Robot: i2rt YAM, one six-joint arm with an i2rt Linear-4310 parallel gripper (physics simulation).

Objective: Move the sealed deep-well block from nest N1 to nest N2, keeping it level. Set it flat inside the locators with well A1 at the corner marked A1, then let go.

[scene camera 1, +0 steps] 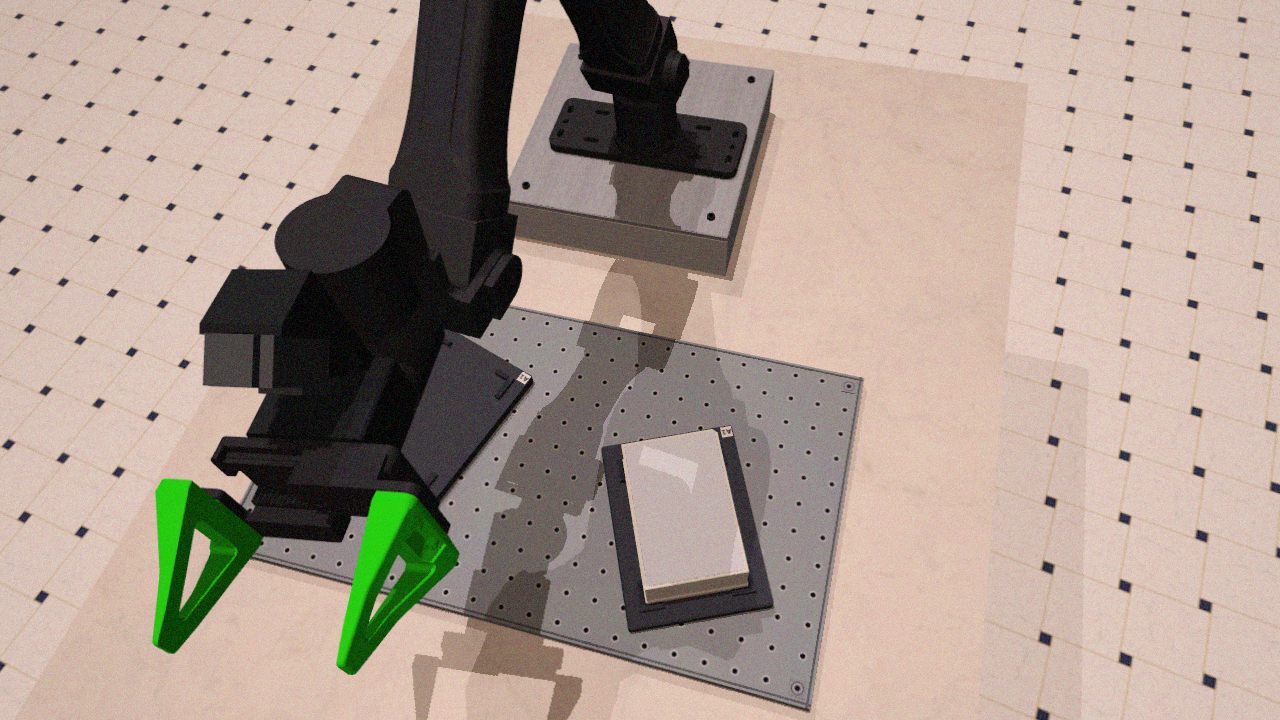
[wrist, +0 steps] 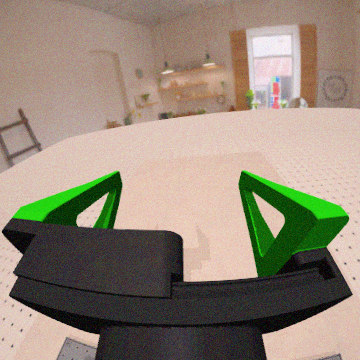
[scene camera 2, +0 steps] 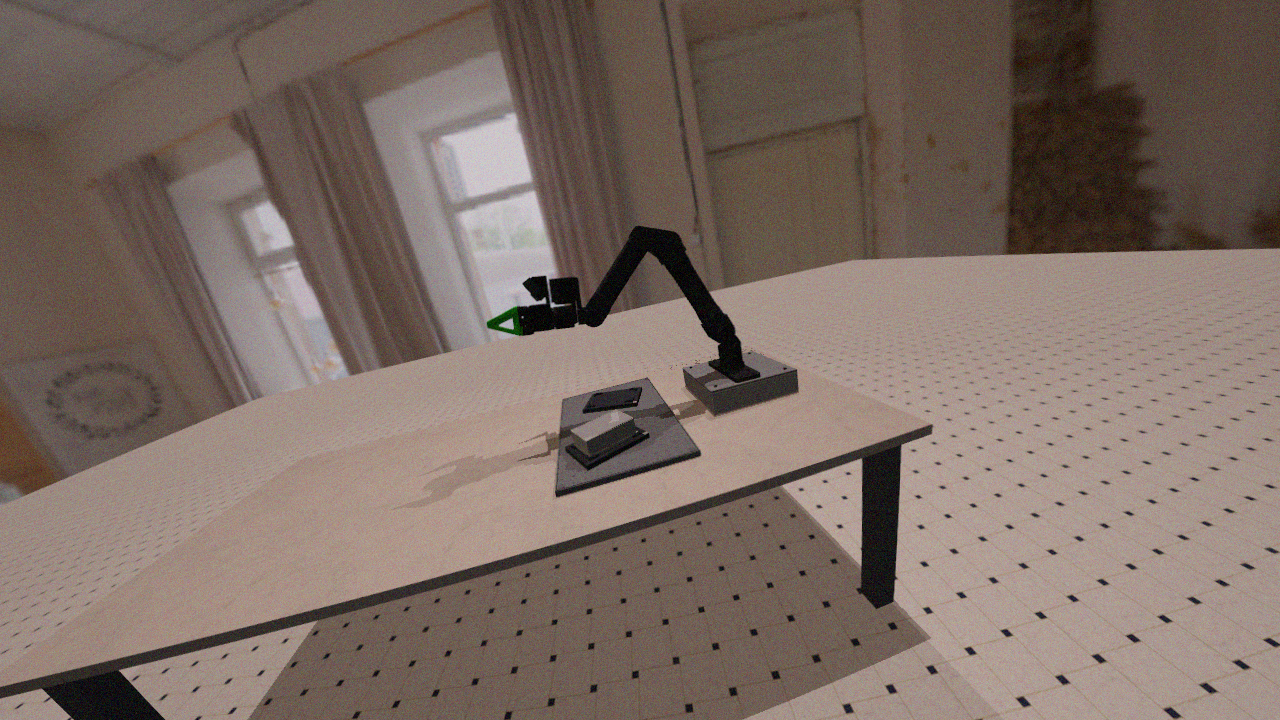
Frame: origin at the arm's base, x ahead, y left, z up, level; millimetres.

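Seen in the pictures: gripper, fingertip midpoint: (scene camera 1: 252, 660) (wrist: 179, 177) (scene camera 2: 490, 325); arm's base, link origin: (scene camera 1: 647, 140) (scene camera 2: 732, 370).
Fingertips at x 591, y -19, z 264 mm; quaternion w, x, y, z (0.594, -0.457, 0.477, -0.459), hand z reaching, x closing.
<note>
Pixels of each thing's top centre, then the offset from my fingertips to it. "*": a spot on its surface instead. Level surfaces: height alone.
- sealed deep-well block, top centre: (scene camera 1: 682, 505) (scene camera 2: 602, 424) dz -260, dx -210, dy +152 mm
- small A1 tag, surface spot: (scene camera 1: 725, 431) * dz -302, dx -301, dy +169 mm
- second dark nest, top centre: (scene camera 1: 427, 409) (scene camera 2: 612, 396) dz -296, dx -254, dy -104 mm
- corner tag, surface spot: (scene camera 1: 523, 377) * dz -302, dx -309, dy -30 mm
- grey perforated plate, top centre: (scene camera 1: 551, 458) (scene camera 2: 614, 418) dz -313, dx -241, dy +20 mm
- beige table, surface height: dz -326 mm
The sealed deep-well block (scene camera 1: 684, 510) (scene camera 2: 604, 431), pale with a glossy top, lies in a dark nest (scene camera 1: 626, 555) (scene camera 2: 586, 460), apparently flat. A small A1 tag (scene camera 1: 725, 431) is at that nest's corner. A second dark nest (scene camera 1: 465, 402) (scene camera 2: 613, 400) holds no block in its visible part; the arm hides some of it in scene camera 1. It also has a corner tag (scene camera 1: 523, 377). I cannot read which nest is N1 or N2, or see well A1. My gripper (scene camera 1: 256, 658) (scene camera 2: 489, 323) (wrist: 179, 177) is wide open and empty, high above the table and away from the block, its green fingers roughly horizontal.
Both nests stand on a grey perforated plate (scene camera 1: 810, 465) (scene camera 2: 666, 449) (wrist: 75, 350) on the beige table (scene camera 1: 904, 268) (scene camera 2: 358, 519). The arm's square metal base (scene camera 1: 617, 223) (scene camera 2: 751, 392) stands behind the plate. The arm's shadow crosses the plate.
</note>
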